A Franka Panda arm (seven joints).
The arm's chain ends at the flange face. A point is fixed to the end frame.
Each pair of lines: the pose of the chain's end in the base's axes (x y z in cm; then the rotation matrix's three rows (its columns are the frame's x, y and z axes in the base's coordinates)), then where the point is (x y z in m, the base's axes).
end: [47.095, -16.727, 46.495], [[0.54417, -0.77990, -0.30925], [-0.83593, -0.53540, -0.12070], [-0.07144, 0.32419, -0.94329]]
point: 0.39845 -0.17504 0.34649
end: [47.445, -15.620, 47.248], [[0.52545, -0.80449, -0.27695], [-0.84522, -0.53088, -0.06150], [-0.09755, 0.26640, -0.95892]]
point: 0.40622 -0.15564 0.35126
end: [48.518, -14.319, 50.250], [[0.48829, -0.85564, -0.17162], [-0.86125, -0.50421, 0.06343], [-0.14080, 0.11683, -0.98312]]
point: 0.43095 -0.12476 0.37574
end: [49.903, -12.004, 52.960], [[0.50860, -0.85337, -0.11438], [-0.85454, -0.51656, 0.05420], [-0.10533, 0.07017, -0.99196]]
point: 0.45209 -0.10330 0.39973
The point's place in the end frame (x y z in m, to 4 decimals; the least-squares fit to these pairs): -0.0245 0.0223 0.1351
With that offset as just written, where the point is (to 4 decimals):
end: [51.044, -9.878, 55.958], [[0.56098, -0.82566, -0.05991], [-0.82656, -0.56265, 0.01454], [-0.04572, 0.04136, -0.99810]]
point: 0.4702 -0.0891 0.4268
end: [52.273, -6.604, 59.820], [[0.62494, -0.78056, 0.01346], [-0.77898, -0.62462, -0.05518], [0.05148, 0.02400, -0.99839]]
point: 0.4918 -0.0683 0.4626
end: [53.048, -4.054, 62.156], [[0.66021, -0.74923, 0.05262], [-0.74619, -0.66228, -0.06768], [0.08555, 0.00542, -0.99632]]
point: 0.5047 -0.0462 0.4850
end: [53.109, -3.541, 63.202], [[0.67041, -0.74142, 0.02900], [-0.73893, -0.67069, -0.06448], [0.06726, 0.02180, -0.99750]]
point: 0.5020 -0.0410 0.4961
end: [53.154, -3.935, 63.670], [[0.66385, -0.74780, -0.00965], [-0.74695, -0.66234, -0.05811], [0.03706, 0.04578, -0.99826]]
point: 0.4973 -0.0437 0.5019
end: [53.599, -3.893, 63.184], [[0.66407, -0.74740, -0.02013], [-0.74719, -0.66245, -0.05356], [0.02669, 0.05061, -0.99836]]
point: 0.5003 -0.0426 0.4974
